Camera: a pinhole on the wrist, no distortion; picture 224 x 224 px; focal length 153.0 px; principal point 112.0 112.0 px. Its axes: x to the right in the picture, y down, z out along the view. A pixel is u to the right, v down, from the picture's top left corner.
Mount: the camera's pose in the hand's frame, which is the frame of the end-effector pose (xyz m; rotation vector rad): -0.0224 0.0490 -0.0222 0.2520 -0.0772 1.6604
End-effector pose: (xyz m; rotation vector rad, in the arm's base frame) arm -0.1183 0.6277 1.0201 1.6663 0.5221 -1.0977
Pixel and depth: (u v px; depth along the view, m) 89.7 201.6 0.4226
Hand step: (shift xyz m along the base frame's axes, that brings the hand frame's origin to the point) -0.3615 -0.2828 0.0966
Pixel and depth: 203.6 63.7 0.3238
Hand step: 0.0586 -0.3810 -0.0093
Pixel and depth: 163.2 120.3 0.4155
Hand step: -0.0966 -0.4126 0.0343
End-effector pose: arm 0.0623 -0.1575 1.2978 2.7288 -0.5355 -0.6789
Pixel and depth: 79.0 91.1 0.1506
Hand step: -0.0389 -0.0187 -0.1092
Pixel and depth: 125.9 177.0 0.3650
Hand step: -0.2845 0.0011 -0.2520
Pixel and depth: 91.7 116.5 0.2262
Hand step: -0.0874 -0.0107 -0.1728
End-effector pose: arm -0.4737 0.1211 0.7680 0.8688 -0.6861 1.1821
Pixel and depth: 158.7 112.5 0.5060
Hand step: -0.0957 -0.4073 0.2962
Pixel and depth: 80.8 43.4 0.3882
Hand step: 0.1311 -0.1893 0.3146
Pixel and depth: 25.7 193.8 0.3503
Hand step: 0.1844 -0.3600 -0.0231
